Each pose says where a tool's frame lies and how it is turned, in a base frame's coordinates. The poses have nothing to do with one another.
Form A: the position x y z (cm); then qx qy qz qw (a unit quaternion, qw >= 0).
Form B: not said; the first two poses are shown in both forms.
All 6 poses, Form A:
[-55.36 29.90 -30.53 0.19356 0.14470 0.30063 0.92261]
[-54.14 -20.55 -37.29 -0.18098 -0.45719 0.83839 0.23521]
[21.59 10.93 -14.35 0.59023 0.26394 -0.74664 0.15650]
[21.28 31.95 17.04 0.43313 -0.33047 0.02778 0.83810]
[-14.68 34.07 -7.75 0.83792 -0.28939 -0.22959 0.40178]
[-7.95 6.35 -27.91 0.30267 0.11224 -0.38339 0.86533]
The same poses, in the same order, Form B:
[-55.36 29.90 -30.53 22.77 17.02 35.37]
[-54.14 -20.55 -37.29 -28.45 -71.87 131.80]
[21.59 10.93 -14.35 96.81 43.29 -122.46]
[21.28 31.95 17.04 52.50 -40.06 3.37]
[-14.68 34.07 -7.75 121.35 -41.91 -33.25]
[-7.95 6.35 -27.91 36.33 13.47 -46.02]

